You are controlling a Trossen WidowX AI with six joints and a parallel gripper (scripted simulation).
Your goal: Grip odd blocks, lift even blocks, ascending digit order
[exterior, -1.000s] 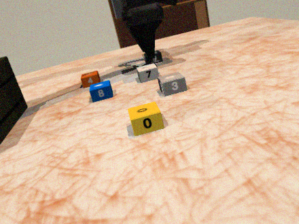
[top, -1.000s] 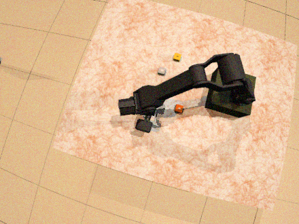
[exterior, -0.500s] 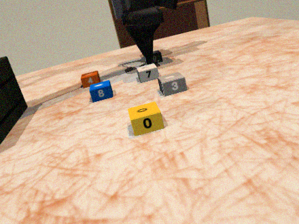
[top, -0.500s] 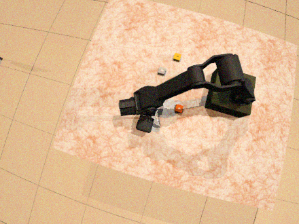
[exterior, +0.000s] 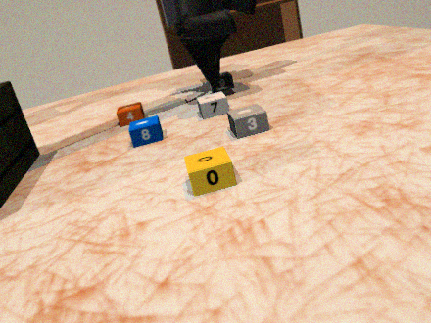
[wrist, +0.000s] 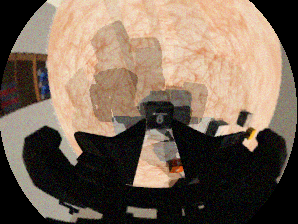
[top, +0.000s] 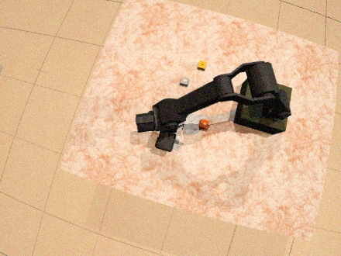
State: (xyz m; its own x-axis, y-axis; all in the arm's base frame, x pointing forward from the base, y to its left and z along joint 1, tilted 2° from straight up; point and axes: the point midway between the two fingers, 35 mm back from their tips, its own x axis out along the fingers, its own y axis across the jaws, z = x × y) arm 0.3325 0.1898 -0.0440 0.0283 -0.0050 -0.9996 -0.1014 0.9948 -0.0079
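The black block is 10 mm ahead of my gripper tip. Also, from my gripper tip: white block (120 mm to the right, 10 mm behind); then blue block (160 mm to the right, 90 mm behind); then orange block (120 mm behind, 70 mm to the right).
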